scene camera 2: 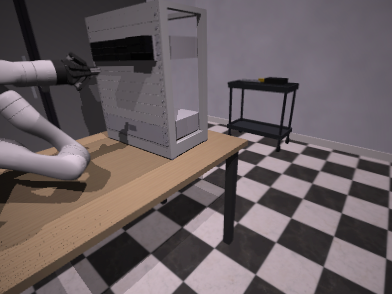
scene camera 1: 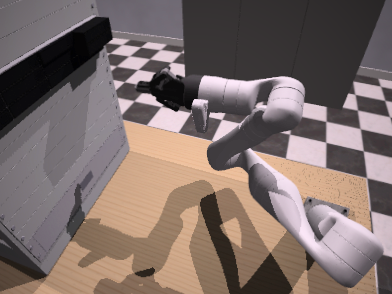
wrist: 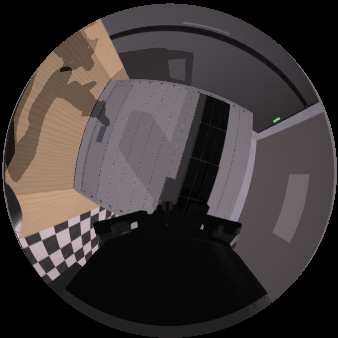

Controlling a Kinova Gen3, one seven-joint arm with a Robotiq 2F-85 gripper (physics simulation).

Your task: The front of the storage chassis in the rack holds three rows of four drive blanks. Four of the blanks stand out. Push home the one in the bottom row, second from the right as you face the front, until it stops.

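Frame: origin at the arm's base, x right, y ahead, z up, level; millimetres.
Seen in the pictures: gripper, fingertip midpoint: (scene camera 2: 99, 70) (scene camera 1: 137, 86) (wrist: 167, 207); arm's base, link origin: (scene camera 1: 321, 220).
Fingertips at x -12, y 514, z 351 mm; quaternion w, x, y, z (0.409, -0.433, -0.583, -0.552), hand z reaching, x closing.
Pixels of each thing's top centre, then the offset from my fingertips to it. "spot": a spot on its surface instead. Level surfaces: height alone.
- black storage chassis, surface spot: (scene camera 1: 35, 72) spot: dx -121, dy +153, dz +78 mm
- black block, surface spot: (scene camera 1: 89, 47) (wrist: 195, 205) spot: dx +18, dy +122, dz +73 mm
- wooden table, surface height: dz -398 mm
The black storage chassis (scene camera 1: 35, 72) (scene camera 2: 122, 49) (wrist: 207, 142) crosses the front of the grey rack, with its blanks in a dark grid. At its right end a black block (scene camera 1: 93, 37) (wrist: 195, 205) stands out from the face; which blanks form it is unclear. The bottom-row blank second from the right (wrist: 188, 175) is dark in the wrist view, and how far it stands out cannot be told. My gripper (scene camera 1: 142, 86) (scene camera 2: 95, 71) (wrist: 167, 207) is shut and empty. It is in front of the rack near its right side, lower than the chassis and apart from it.
The grey rack (scene camera 1: 107, 120) (scene camera 2: 163, 100) (wrist: 100, 165) stands on the wooden table (scene camera 1: 165, 172) (scene camera 2: 150, 185) (wrist: 55, 200). Plain panels lie above and below the chassis. A dark cabinet (scene camera 1: 270, 45) stands behind the arm. A black cart (scene camera 2: 263, 86) stands beyond the table.
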